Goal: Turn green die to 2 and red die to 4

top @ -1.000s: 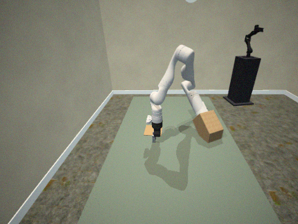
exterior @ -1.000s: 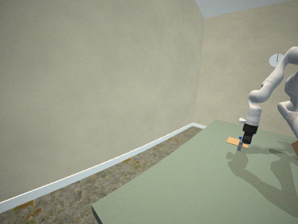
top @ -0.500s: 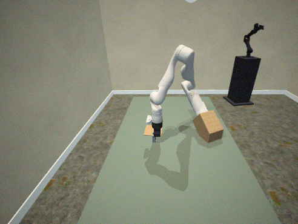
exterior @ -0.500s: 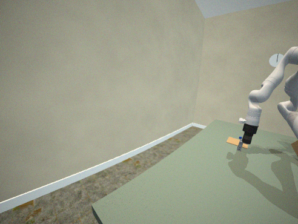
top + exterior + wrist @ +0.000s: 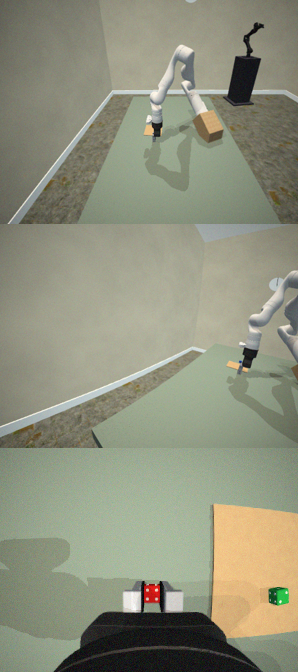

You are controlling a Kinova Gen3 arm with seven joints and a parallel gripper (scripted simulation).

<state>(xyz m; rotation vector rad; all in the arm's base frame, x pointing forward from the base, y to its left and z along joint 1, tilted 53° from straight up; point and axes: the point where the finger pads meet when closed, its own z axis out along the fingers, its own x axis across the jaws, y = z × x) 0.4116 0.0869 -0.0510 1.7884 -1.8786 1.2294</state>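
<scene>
Right now the red die is 10 mm below my hand. The rest, counted from my hand: tan mat 10 mm behind, 130 mm to the right, 20 mm below; then blue die 50 mm behind, 250 mm to the right, 10 mm below; then green die 30 mm behind, 130 mm to the right, 10 mm below.
</scene>
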